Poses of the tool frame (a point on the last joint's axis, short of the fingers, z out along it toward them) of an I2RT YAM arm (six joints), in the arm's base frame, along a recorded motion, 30 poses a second.
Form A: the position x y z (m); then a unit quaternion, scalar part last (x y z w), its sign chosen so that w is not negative.
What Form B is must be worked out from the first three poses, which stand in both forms.
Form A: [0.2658, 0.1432, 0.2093, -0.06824, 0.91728, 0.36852, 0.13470]
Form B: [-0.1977, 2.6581, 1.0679, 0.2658, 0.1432, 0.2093]
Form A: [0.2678, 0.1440, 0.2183, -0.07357, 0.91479, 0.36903, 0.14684]
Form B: [-0.2117, 2.6328, 1.0621, 0.2678, 0.1440, 0.2183]
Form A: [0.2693, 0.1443, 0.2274, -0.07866, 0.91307, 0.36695, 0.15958]
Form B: [-0.2248, 2.6093, 1.0486, 0.2693, 0.1443, 0.2274]
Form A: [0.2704, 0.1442, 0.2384, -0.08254, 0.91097, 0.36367, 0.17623]
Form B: [-0.2337, 2.5795, 1.0298, 0.2704, 0.1442, 0.2384]
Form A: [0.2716, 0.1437, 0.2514, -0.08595, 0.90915, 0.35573, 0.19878]
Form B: [-0.2404, 2.5431, 0.9950, 0.2716, 0.1437, 0.2514]
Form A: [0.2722, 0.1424, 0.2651, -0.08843, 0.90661, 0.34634, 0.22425]
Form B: [-0.2440, 2.5018, 0.9557, 0.2722, 0.1424, 0.2651]
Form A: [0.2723, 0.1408, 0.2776, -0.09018, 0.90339, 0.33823, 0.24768]
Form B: [-0.2458, 2.4626, 0.9220, 0.2723, 0.1408, 0.2776]
